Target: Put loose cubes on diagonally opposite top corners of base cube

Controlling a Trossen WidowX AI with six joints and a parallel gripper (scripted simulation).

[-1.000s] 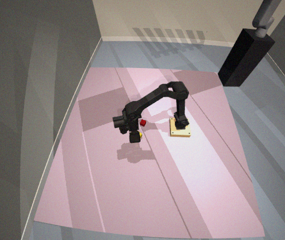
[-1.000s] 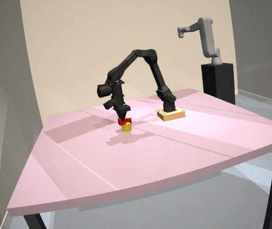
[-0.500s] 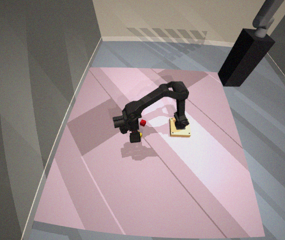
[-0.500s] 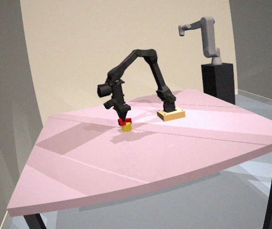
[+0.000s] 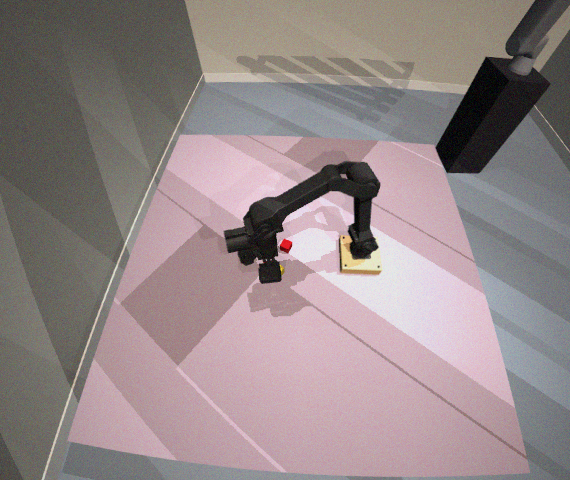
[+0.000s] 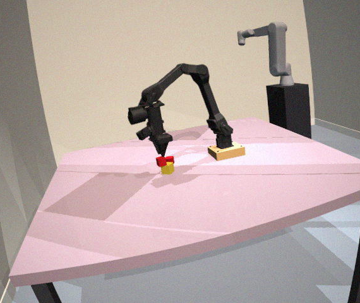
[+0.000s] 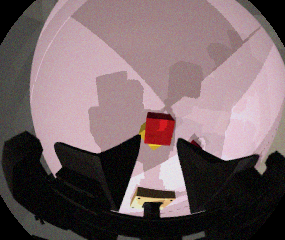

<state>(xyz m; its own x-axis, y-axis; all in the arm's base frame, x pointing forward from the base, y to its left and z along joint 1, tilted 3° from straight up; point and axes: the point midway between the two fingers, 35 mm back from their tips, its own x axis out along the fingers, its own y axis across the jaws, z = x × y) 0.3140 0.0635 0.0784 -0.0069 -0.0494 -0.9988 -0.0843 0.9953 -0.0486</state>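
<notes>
The yellow base cube lies 60 mm below my gripper tip and 20 mm behind it.
</notes>
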